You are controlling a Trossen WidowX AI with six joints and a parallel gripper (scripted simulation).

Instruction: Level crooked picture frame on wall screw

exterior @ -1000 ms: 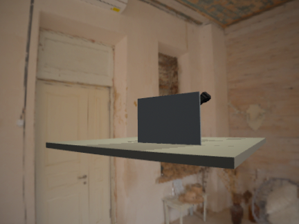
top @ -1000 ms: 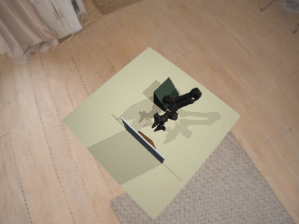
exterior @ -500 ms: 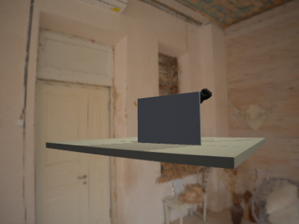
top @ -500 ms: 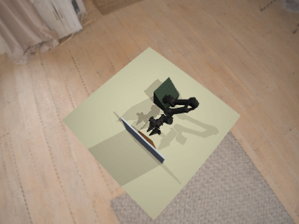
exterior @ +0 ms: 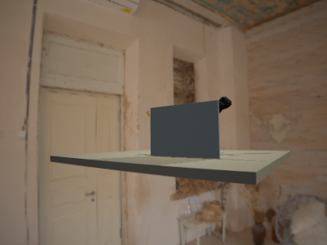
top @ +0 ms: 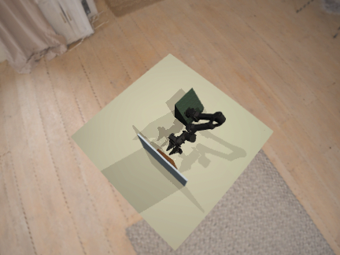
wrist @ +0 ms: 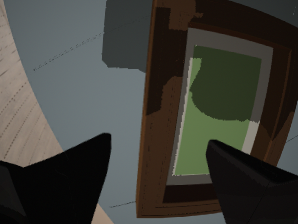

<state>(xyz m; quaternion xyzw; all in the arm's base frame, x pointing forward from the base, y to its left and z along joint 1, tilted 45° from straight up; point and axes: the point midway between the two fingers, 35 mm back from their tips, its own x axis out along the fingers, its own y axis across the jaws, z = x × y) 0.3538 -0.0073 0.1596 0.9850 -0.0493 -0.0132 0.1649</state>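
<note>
My gripper tip is 50 mm short of the picture frame, 50 mm above it and 20 mm to the right of it. The rest, counted from my gripper tip: grey-blue wall panel 60 mm below, 50 mm ahead.
</note>
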